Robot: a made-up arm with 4 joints. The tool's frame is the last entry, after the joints. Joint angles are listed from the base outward.
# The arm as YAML. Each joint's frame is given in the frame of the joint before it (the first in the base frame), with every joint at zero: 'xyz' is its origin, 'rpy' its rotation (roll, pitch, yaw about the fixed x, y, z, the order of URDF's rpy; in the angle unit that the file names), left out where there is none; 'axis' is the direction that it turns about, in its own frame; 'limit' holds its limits. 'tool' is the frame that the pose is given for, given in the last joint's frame.
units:
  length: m
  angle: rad
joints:
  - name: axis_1
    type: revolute
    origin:
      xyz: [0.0, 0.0, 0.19]
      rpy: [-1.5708, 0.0, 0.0]
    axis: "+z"
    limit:
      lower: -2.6
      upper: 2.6
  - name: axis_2
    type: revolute
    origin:
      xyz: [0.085, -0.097, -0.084]
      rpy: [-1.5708, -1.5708, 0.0]
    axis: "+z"
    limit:
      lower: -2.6
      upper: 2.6
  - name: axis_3
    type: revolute
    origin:
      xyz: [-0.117, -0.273, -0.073]
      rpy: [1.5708, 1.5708, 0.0]
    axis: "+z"
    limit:
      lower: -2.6
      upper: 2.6
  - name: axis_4
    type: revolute
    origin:
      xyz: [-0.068, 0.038, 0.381]
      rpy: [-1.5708, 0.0, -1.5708]
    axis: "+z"
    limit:
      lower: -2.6
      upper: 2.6
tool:
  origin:
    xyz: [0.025, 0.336, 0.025]
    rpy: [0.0, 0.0, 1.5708]
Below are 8 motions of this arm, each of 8 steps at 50 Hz.
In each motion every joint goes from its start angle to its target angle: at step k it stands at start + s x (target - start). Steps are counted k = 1, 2, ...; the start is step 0. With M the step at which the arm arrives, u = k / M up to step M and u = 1 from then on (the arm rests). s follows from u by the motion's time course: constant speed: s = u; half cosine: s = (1 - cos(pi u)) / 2; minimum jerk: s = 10 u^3 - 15 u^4 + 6 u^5.
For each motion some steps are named. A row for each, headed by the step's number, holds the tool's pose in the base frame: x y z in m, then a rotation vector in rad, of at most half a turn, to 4 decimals.
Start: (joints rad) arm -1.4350 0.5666 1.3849 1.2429
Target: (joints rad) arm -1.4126 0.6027 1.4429 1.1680
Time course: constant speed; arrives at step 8
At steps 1, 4, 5, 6, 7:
1: 0.1213 0.1145 -0.2355 -0.9670 -0.2018 -0.1515
4: 0.1150 0.1095 -0.2306 -0.9575 -0.1861 -0.1867
5: 0.1129 0.1078 -0.2290 -0.9545 -0.1808 -0.1984
6: 0.1106 0.1062 -0.2275 -0.9516 -0.1755 -0.2101
7: 0.1084 0.1046 -0.2259 -0.9487 -0.1701 -0.2218

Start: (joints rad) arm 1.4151 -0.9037 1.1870 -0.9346
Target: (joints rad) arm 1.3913 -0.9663 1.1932 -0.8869
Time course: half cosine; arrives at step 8
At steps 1, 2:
1: 0.3763 -0.6108 0.2607 -0.5448 0.4117 0.4356
2: 0.3760 -0.6100 0.2576 -0.5384 0.4082 0.4423

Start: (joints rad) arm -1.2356 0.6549 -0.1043 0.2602
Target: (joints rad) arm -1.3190 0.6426 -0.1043 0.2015
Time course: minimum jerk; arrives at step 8
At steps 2, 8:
2: -0.1879 0.1004 0.0636 0.3315 -1.2717 -0.2887
8: -0.1788 0.0819 0.0395 0.3737 -1.3381 -0.3128

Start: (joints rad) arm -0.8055 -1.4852 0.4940 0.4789
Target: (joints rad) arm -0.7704 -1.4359 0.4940 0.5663
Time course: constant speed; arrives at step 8
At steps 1, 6, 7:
1: -0.0095 -0.4268 0.2515 -1.2693 -0.7819 1.6324
6: -0.0211 -0.4313 0.2278 -1.2693 -0.7400 1.6577
7: -0.0236 -0.4321 0.2231 -1.2692 -0.7316 1.6628

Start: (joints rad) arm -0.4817 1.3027 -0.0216 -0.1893
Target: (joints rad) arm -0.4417 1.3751 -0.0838 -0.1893
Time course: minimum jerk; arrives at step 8
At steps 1, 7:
1: -0.2015 0.1893 0.2268 0.3794 -0.4006 -1.4576
7: -0.1785 0.2065 0.2416 0.4207 -0.3988 -1.5206

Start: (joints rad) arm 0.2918 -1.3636 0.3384 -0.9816
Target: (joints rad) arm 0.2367 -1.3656 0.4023 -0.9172
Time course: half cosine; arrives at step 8
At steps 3, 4, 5, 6, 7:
3: 0.3924 -0.6315 0.3059 -0.0867 -0.0603 0.4121
4: 0.3902 -0.6274 0.3127 -0.0942 -0.0815 0.4246
5: 0.3878 -0.6233 0.3193 -0.1019 -0.1026 0.4370
6: 0.3857 -0.6198 0.3249 -0.1086 -0.1205 0.4475
7: 0.3842 -0.6175 0.3286 -0.1133 -0.1324 0.4544

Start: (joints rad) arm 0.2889 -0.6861 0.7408 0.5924
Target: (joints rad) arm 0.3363 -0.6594 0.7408 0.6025
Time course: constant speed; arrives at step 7
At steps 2, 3, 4, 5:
2: -0.1914 -0.3066 0.2491 -0.6004 0.2148 1.3201
3: -0.1922 -0.3054 0.2505 -0.5963 0.2225 1.3202
4: -0.1931 -0.3042 0.2519 -0.5922 0.2303 1.3202
5: -0.1939 -0.3030 0.2534 -0.5880 0.2381 1.3202

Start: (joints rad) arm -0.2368 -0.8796 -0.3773 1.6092
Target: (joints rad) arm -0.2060 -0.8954 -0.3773 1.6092
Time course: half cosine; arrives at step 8
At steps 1, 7, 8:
1: -0.5628 -0.4214 0.3306 0.1712 -0.2738 2.5018
7: -0.5537 -0.4301 0.3475 0.2079 -0.2577 2.5117
8: -0.5533 -0.4304 0.3482 0.2094 -0.2570 2.5121

